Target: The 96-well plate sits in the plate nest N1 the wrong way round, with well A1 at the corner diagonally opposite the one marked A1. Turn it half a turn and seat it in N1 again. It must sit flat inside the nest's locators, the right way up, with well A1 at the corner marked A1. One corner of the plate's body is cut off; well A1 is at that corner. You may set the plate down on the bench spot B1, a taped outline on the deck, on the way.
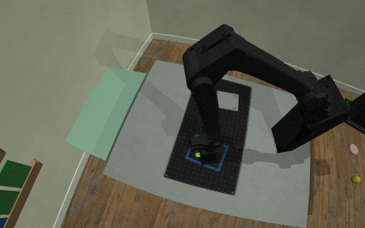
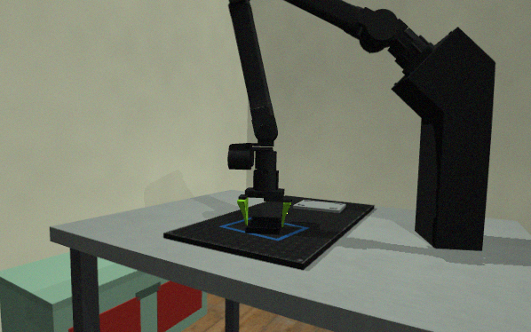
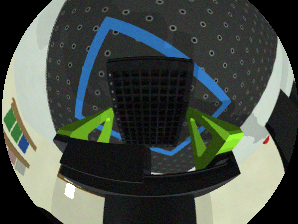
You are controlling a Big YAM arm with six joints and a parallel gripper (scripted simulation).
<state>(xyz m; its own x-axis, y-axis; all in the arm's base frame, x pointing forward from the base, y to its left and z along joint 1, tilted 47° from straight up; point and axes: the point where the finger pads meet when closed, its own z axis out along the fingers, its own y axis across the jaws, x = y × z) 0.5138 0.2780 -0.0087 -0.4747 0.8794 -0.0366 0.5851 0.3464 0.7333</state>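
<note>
The black 96-well plate lies right at my hand. Also, from my hand: plate nest N1: 340 mm to the right, 50 mm ahead, 10 mm below; then A1 mark: 360 mm to the right, 140 mm ahead.
</note>
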